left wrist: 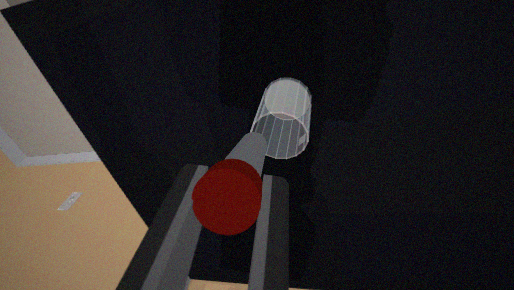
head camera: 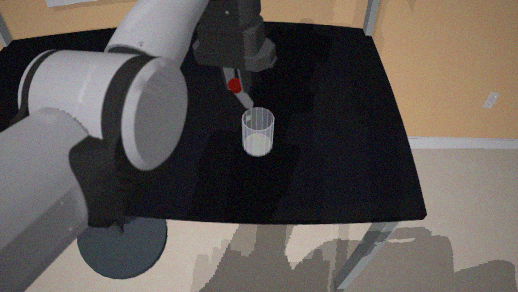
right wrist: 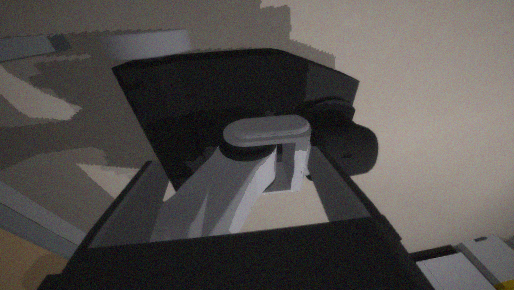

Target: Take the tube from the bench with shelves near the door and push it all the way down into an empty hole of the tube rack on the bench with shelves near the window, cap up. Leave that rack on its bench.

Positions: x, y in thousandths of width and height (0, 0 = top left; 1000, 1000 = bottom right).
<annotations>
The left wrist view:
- my left gripper: 456, 647
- red-capped tube: 443, 688
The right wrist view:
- my right gripper: 464, 564
</annotations>
